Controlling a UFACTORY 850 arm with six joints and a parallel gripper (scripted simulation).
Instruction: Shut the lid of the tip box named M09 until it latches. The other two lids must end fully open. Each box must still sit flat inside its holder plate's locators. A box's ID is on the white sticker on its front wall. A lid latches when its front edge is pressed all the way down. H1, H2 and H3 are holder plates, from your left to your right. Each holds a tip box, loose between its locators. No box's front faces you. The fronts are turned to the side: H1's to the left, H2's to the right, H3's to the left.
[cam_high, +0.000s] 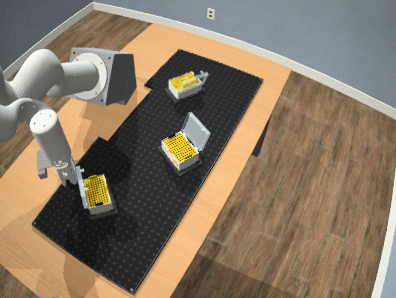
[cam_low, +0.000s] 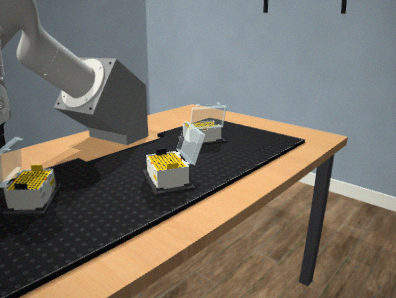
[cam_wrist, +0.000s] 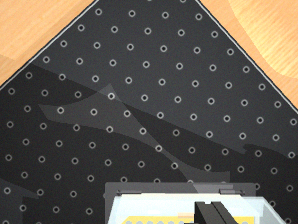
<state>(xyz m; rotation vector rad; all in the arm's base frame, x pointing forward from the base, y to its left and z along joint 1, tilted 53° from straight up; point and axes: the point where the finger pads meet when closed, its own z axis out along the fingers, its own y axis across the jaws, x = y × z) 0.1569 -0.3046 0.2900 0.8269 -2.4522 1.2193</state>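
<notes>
The yellow tip rack lies 90 mm below my hand, 50 mm ahead of it and 40 mm to the left of it.
</notes>
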